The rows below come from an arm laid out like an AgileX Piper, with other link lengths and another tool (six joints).
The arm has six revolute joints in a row. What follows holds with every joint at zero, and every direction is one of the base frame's. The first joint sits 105.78 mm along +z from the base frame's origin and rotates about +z. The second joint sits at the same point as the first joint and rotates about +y. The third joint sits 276.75 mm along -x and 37.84 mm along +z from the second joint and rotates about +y. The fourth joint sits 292.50 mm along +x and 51.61 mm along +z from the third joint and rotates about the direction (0.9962, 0, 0.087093). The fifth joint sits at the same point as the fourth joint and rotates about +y. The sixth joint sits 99.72 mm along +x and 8.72 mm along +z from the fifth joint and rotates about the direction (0.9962, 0, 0.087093). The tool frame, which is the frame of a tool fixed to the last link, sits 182.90 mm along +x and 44.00 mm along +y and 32.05 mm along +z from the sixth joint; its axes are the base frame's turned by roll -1.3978, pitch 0.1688 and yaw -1.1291 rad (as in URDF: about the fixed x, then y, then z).
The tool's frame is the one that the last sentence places.
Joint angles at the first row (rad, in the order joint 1, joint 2, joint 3, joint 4, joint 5, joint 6):
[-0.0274 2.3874 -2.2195 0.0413 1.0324 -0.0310]
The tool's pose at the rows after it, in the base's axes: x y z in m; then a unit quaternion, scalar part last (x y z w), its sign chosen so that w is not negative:
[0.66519, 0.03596, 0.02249, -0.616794, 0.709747, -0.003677, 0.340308]
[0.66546, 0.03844, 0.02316, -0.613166, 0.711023, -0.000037, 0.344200]
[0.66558, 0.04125, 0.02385, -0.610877, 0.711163, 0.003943, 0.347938]
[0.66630, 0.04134, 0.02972, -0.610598, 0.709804, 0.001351, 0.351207]
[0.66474, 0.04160, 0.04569, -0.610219, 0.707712, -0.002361, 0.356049]
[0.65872, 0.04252, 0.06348, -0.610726, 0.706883, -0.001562, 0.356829]
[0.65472, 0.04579, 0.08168, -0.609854, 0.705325, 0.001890, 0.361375]
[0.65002, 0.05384, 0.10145, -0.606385, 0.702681, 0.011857, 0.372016]
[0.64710, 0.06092, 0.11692, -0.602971, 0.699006, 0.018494, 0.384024]
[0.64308, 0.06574, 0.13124, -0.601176, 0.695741, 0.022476, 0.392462]
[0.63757, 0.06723, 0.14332, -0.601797, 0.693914, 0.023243, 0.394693]
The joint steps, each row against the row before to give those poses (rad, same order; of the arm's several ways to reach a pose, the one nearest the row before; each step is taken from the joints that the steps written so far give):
[0.0000 0.0000 0.0000 0.0000 0.0000 0.0016]
[0.0000 0.0000 0.0000 0.0108 0.0000 0.0038]
[0.0000 0.0000 0.0000 0.0120 0.0000 -0.0003]
[0.0000 -0.0088 0.0000 0.0005 0.0000 0.0006]
[0.0000 -0.0270 -0.0001 0.0004 0.0141 0.0016]
[0.0000 -0.0312 -0.0050 0.0017 0.0357 0.0000]
[0.0000 -0.0184 -0.0260 0.0112 0.0415 0.0000]
[0.0000 -0.0196 -0.0248 0.0299 0.0406 0.0000]
[0.0000 -0.0212 -0.0043 0.0271 0.0149 0.0000]
[0.0000 -0.0235 0.0001 0.0179 0.0146 0.0000]
[0.0000 -0.0230 -0.0001 0.0039 0.0198 0.0000]

